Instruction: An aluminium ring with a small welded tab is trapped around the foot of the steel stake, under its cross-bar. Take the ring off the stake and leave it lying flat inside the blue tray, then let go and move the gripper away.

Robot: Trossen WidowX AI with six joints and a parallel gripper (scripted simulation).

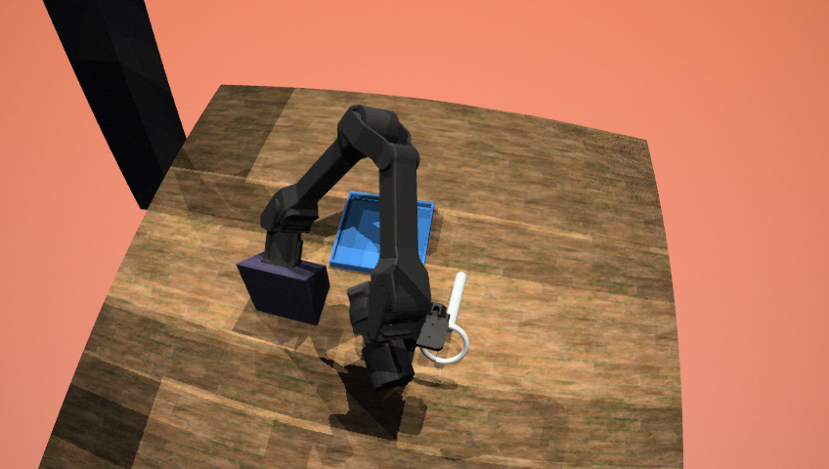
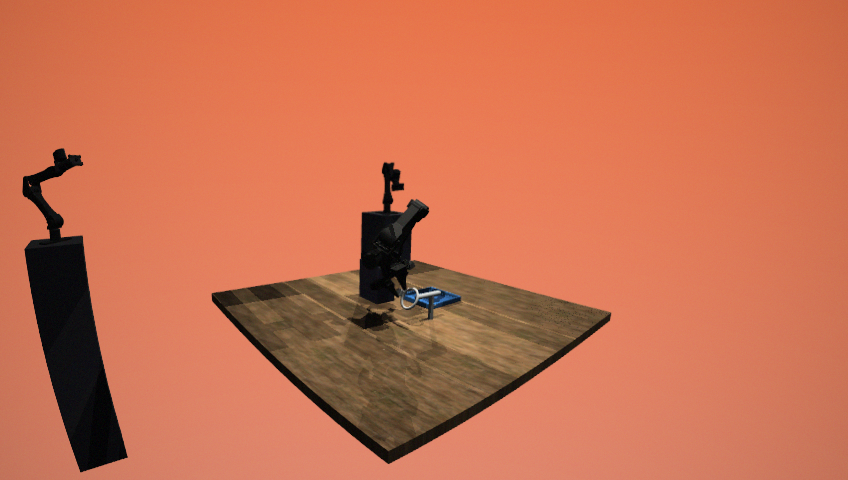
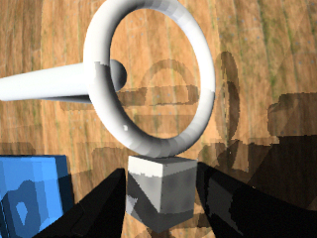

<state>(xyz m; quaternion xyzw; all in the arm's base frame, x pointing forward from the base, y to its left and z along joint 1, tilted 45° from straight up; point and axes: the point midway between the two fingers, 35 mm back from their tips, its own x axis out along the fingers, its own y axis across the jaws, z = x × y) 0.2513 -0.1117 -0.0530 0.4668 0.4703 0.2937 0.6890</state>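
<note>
Right now my gripper tip is 9 cm past the blue tray, 27 cm to the right of it and 9 cm above it. Also, from my gripper tip: aluminium ring 4 cm ahead, 1 cm to the right.
</note>
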